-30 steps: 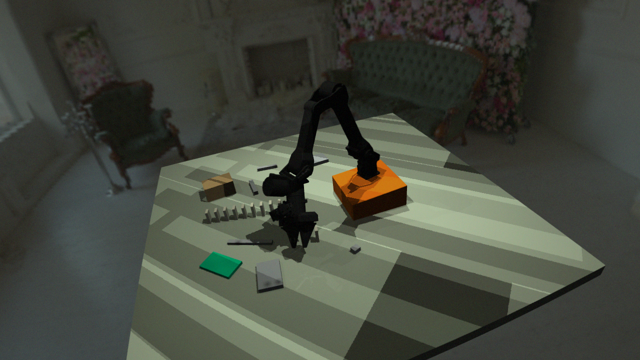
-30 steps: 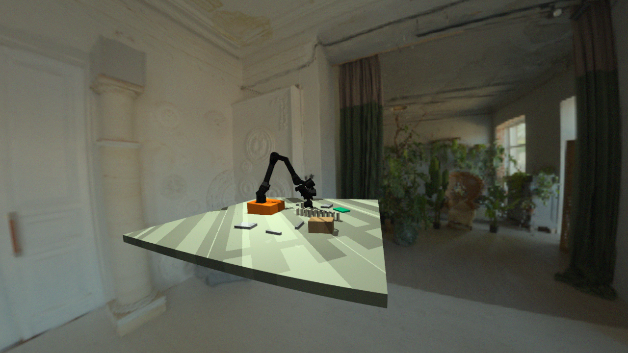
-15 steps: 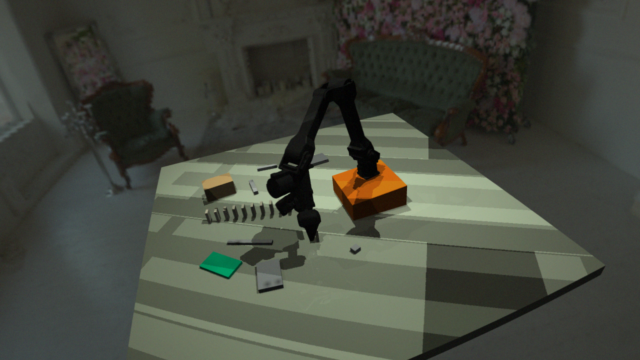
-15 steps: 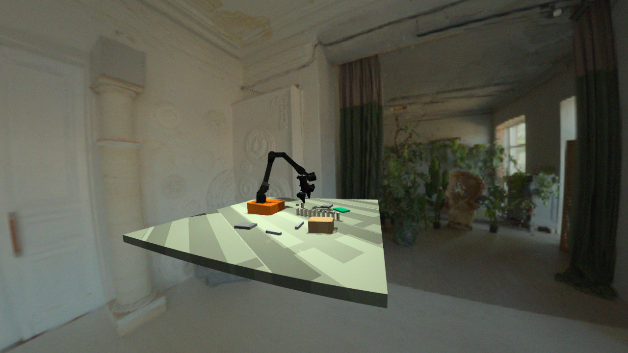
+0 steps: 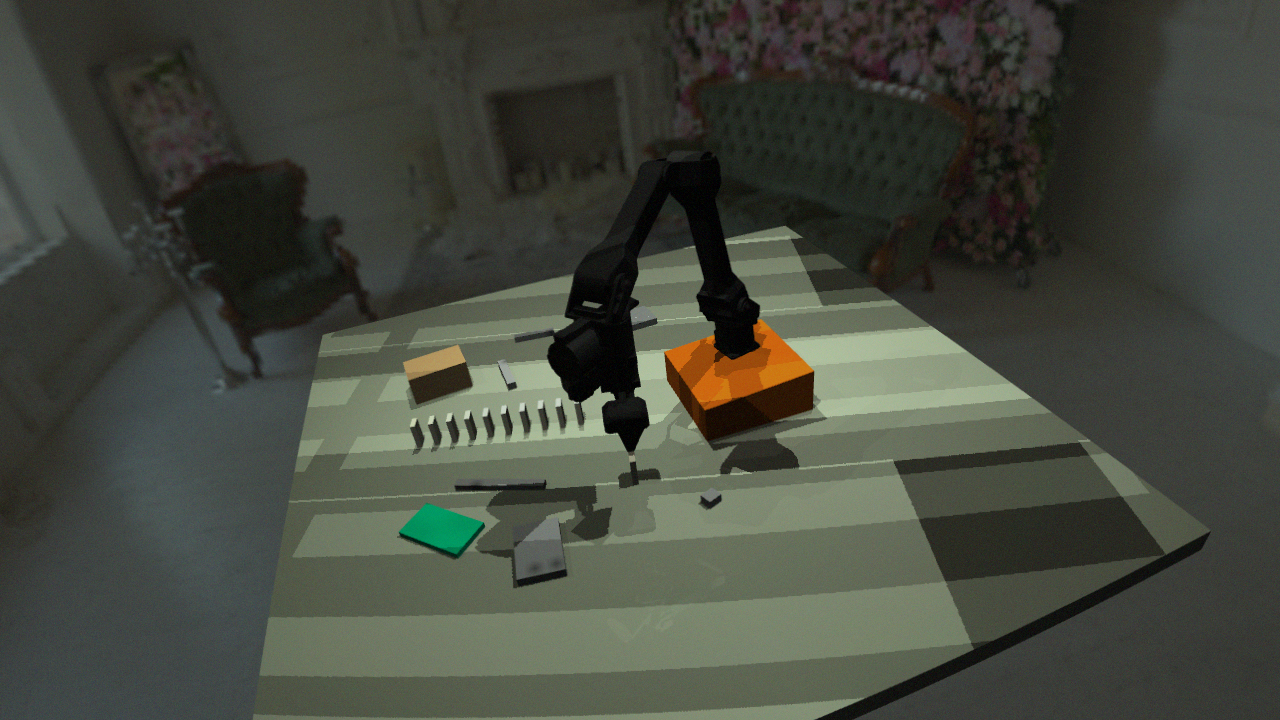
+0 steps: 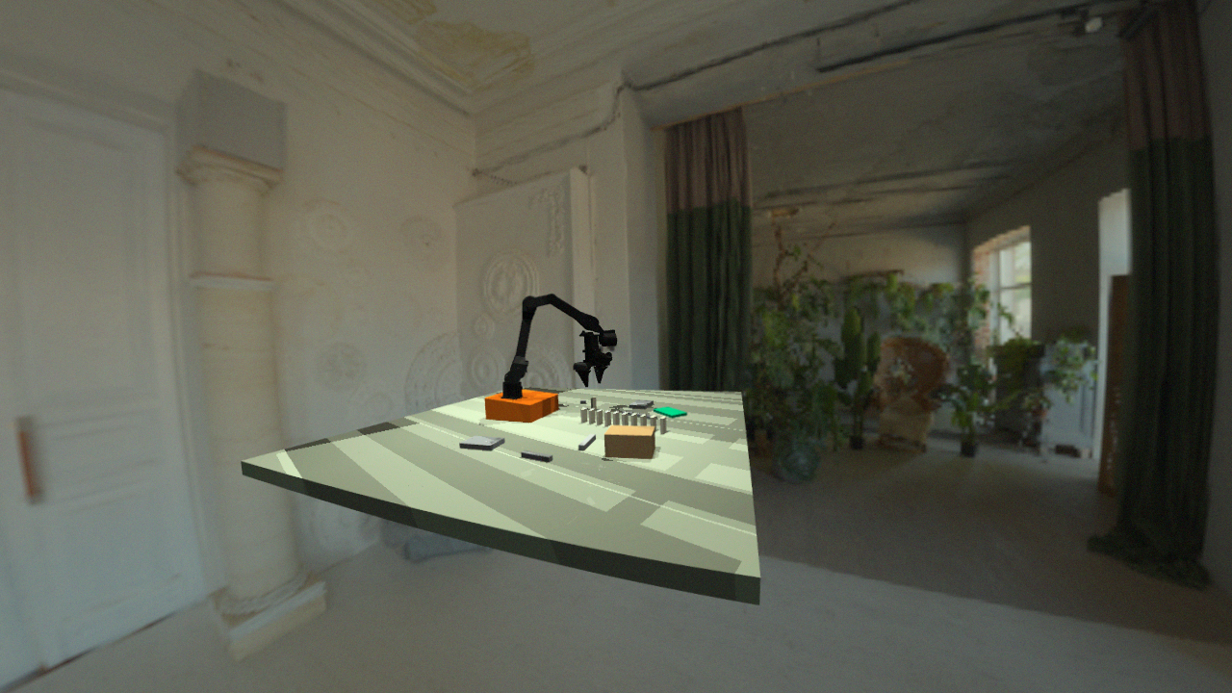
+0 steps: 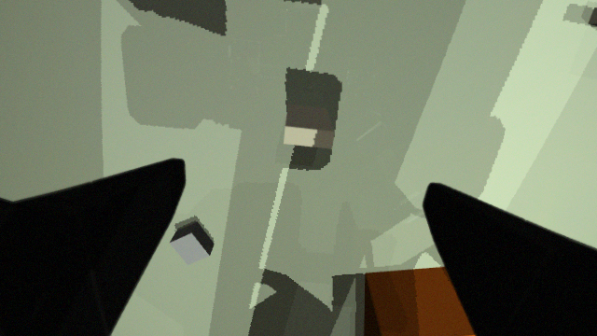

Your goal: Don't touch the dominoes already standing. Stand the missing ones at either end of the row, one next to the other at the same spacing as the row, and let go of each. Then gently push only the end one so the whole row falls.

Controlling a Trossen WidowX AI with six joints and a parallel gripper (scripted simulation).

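Right now the small grey cube is 11 cm to the left of my gripper tip, 9 cm below it and 8 cm behind it. From my gripper tip the other things lie so: brown box (48 cm to the right, 21 cm ahead, 7 cm below); then green tile (31 cm ahead, 10 cm below, 6 cm to the right).
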